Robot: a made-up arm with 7 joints.
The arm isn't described. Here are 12 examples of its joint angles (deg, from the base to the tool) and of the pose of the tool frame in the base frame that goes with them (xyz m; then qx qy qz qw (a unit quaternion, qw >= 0)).
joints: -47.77 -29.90 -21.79 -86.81 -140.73 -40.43 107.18
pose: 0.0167 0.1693 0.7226 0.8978 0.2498 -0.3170 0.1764
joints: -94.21 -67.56 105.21 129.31 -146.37 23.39 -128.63
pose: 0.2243 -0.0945 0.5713 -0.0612 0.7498 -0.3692 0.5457
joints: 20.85 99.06 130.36 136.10 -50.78 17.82 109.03
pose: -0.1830 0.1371 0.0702 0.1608 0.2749 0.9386 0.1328
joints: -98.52 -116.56 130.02 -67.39 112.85 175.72 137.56
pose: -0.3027 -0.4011 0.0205 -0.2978 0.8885 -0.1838 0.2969
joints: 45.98 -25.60 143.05 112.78 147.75 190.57 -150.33
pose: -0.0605 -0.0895 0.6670 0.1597 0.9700 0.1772 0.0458
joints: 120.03 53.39 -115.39 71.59 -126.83 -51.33 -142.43
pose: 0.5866 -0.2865 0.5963 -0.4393 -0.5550 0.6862 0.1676
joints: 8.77 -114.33 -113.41 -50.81 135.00 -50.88 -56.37
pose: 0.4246 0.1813 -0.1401 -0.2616 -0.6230 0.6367 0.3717
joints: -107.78 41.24 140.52 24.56 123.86 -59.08 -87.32
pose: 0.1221 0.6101 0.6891 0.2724 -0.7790 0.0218 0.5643
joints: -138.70 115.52 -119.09 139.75 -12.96 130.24 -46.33
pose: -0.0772 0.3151 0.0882 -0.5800 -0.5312 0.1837 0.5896
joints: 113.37 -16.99 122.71 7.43 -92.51 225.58 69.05
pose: 0.0109 0.2336 0.9255 0.6867 0.5366 0.1316 0.4724
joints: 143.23 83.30 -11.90 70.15 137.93 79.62 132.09
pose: 0.3449 -0.1456 0.7292 -0.1147 0.1420 -0.8951 0.4069
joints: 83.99 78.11 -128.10 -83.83 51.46 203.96 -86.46
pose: -0.1389 -0.4125 0.5526 -0.8232 -0.5136 -0.0689 0.2320
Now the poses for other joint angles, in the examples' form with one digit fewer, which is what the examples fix.
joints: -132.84 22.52 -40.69 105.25 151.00 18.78 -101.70
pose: -0.332 -0.012 0.681 0.019 -0.189 0.655 0.731
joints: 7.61 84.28 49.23 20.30 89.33 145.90 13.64
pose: -0.585 -0.026 0.491 0.262 -0.181 -0.102 0.942
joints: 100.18 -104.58 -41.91 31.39 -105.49 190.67 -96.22
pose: -0.041 0.588 0.077 0.896 -0.112 -0.250 0.350
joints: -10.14 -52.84 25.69 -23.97 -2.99 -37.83 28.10
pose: 0.502 -0.234 0.817 -0.932 0.242 -0.164 0.212
